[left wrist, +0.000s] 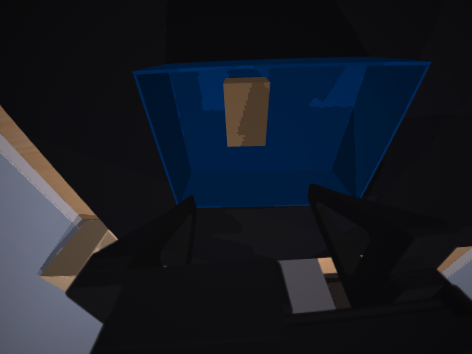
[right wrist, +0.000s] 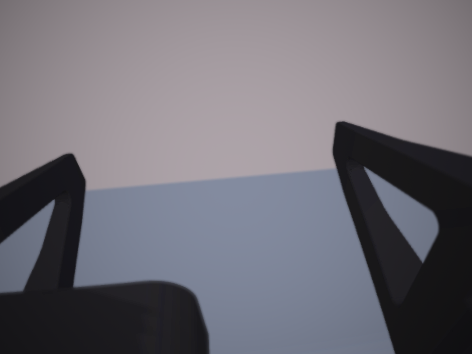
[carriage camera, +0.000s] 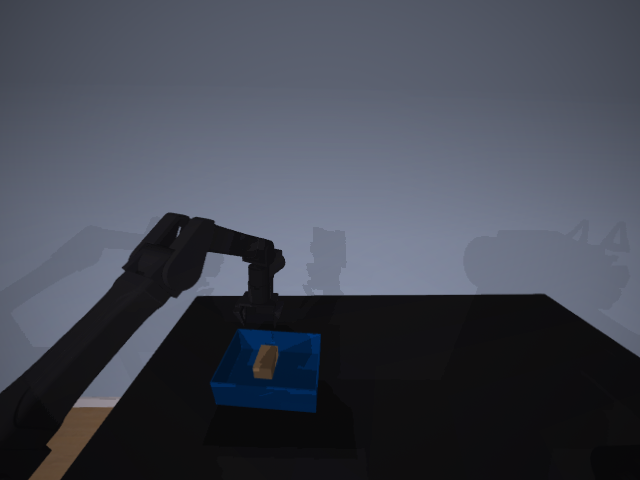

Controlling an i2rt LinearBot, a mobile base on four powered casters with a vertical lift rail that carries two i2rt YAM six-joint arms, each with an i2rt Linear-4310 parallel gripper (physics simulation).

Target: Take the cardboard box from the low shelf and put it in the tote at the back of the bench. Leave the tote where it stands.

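Places are measured from the left arm's base along level axes (x back, y up, z left), in centimetres.
Pixels of known places: left gripper, fingertip midpoint: (left wrist: 251, 196) (carriage camera: 260, 325); right gripper, fingertip midpoint: (right wrist: 206, 151).
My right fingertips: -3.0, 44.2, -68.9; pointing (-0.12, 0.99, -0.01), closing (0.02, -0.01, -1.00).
For each thing: its middle in the pictures, then the offset to it from my right fingertips, as dx, dy, dz. Level surfaces: height alone.
- tan cardboard box, body centre: (left wrist: 245, 112) (carriage camera: 266, 361) -42.9, -72.1, +51.7
- blue tote, body centre: (left wrist: 267, 137) (carriage camera: 272, 366) -39.4, -69.9, +48.7
- black bench top, surface height: dy -75.0
- Wooden floor, surface height: dy -166.3
The tan cardboard box (carriage camera: 265, 361) (left wrist: 246, 114) lies on the floor of the blue tote, a little left of its middle, apart from the walls. The blue tote (carriage camera: 265, 396) (left wrist: 265, 194) stands on the black bench. My left gripper (carriage camera: 259, 321) (left wrist: 251, 196) is open and empty, above the tote's back edge and clear of the box. My right gripper (right wrist: 206, 151) is open and empty, with wall behind it in the right wrist view. The low shelf cannot be made out.
The black bench top (carriage camera: 413, 372) reaches around the tote, with its back edge near the grey-blue wall (carriage camera: 361, 129). The left arm (carriage camera: 118, 310) reaches in from the left. Wooden floor (carriage camera: 85, 428) shows beyond the bench's left edge. A tan block-like object (left wrist: 80, 247) shows at the left wrist view's lower left.
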